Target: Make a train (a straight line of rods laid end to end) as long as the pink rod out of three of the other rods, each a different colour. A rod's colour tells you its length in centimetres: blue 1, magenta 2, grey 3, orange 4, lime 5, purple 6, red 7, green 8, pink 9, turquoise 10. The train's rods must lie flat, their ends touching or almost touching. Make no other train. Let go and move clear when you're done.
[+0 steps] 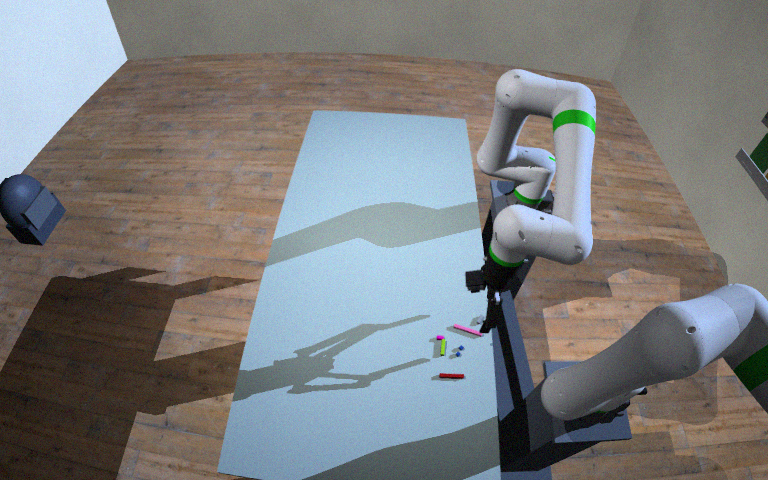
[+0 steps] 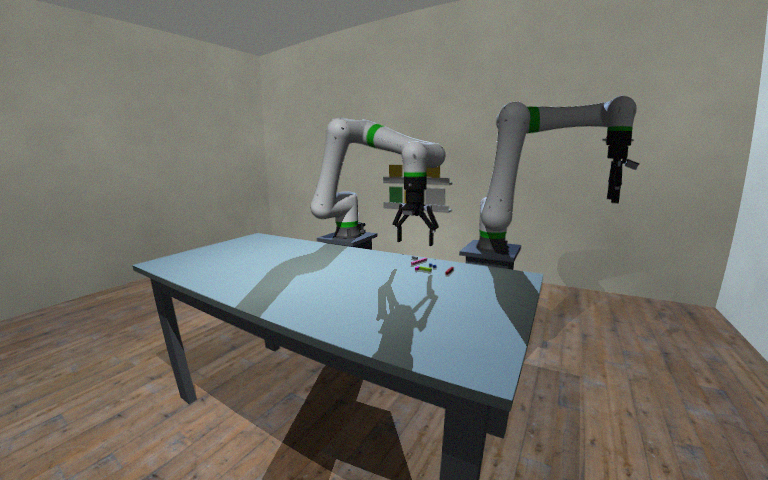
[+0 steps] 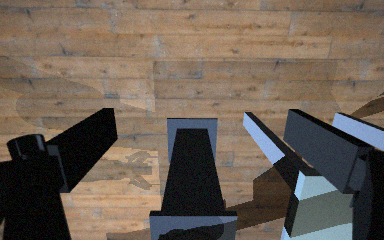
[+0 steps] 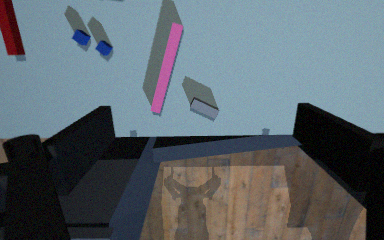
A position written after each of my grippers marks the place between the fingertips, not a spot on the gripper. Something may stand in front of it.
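My left gripper [image 2: 612, 201], also [image 3: 200, 124]. My right gripper [image 1: 482, 310], also [image 2: 414, 243], [image 4: 204, 121]. Pink rod [image 4: 176, 30]; out of frame in image 3. Dark beam [image 4: 168, 148].
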